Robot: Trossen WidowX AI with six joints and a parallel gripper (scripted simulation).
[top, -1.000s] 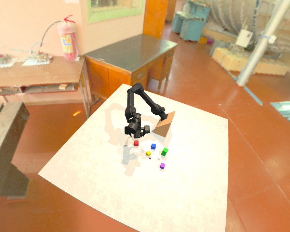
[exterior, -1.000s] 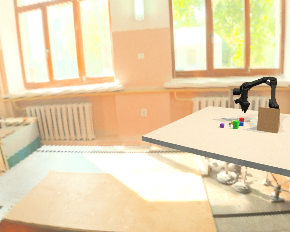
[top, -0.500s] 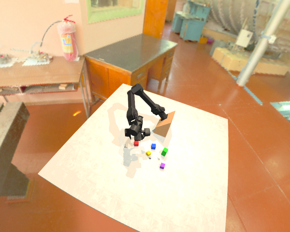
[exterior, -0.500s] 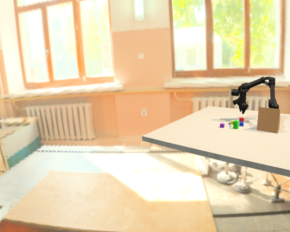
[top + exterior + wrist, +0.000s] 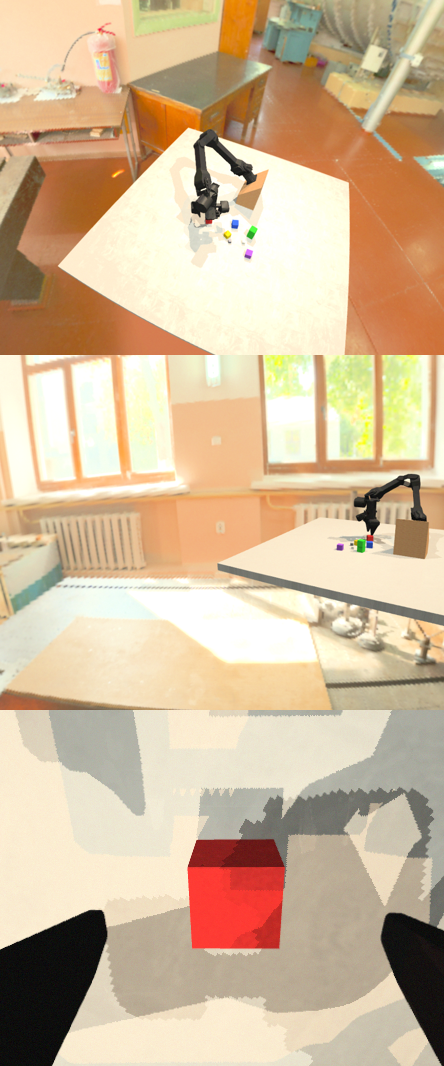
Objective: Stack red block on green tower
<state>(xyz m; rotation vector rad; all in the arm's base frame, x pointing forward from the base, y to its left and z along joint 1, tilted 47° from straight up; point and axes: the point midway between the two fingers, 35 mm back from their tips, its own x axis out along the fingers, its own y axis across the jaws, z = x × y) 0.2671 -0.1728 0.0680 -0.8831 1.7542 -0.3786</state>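
Now: the red block 3 cm below my gripper tip. Round my gripper tip: purple block: 25 cm to the left, 13 cm ahead, 3 cm below; then yellow block: 12 cm to the left, 5 cm ahead, 3 cm below; then blue block: 14 cm to the left, 3 cm below, 2 cm behind.
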